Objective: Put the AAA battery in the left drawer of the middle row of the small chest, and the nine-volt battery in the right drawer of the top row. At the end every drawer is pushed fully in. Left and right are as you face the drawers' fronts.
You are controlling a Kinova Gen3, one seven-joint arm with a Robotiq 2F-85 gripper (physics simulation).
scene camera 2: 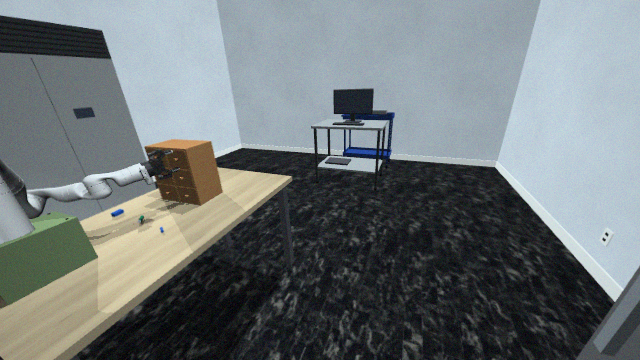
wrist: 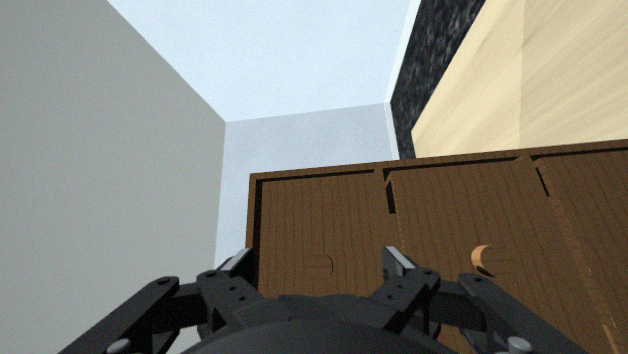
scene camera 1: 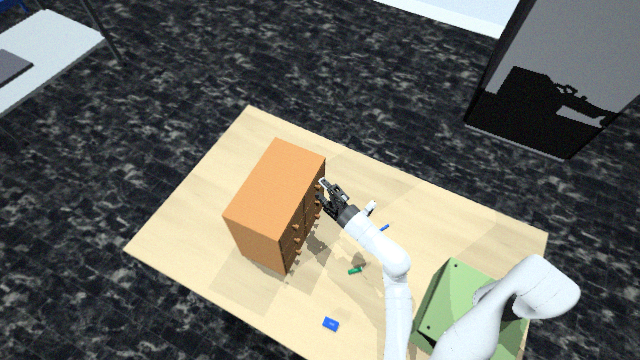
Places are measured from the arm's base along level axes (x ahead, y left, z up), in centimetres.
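Pixels of known places: gripper, fingertip midpoint: [scene camera 2: 175, 159] [wrist: 317, 261] [scene camera 1: 318, 186]; arm's base at its link origin: [scene camera 2: 14, 235].
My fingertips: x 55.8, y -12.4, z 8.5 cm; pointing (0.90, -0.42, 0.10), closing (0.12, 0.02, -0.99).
Ahead of a thing's pixels: the offset from my fingertips to its top centre. "pt": to the spot under its first point. Level surfaces: height alone.
The orange-brown chest {dx +10.3, dy +6.9, dz +5.7 cm} [scene camera 1: 275, 185] [scene camera 2: 206, 167] [wrist: 325, 215] has two columns of three drawers, which look pushed in. My gripper [scene camera 1: 320, 189] [scene camera 2: 173, 161] [wrist: 317, 261] is open at the right column's top drawer, one finger above its knob and one below. That knob {pt dx -0.7, dy +0.3, dz -0.6 cm} [wrist: 325, 266] stands between the fingers, ungripped. A small blue stick {dx -23.2, dy -6.5, dz -25.2 cm} [scene camera 1: 384, 227] [scene camera 2: 161, 230] lies partly hidden by the arm in scene camera 1. A green cylinder {dx -18.6, dy +12.1, dz -24.8 cm} [scene camera 1: 355, 270] [scene camera 2: 141, 219] lies in front of the chest. A blue block {dx -16.5, dy +31.0, dz -24.4 cm} [scene camera 1: 330, 324] [scene camera 2: 117, 213] lies farther left, shaped like the nine-volt battery. Which small item is the AAA is unclear.
The arm's green base block [scene camera 1: 450, 295] [scene camera 2: 45, 250] stands at the table's robot end. The middle right drawer's knob {pt dx -0.7, dy +0.3, dz -9.8 cm} [wrist: 482, 260] is beside the lower finger. A tall grey cabinet [scene camera 1: 565, 55] [scene camera 2: 55, 100] stands beyond the table {dz -26.2 cm} [scene camera 1: 200, 192] [scene camera 2: 255, 185].
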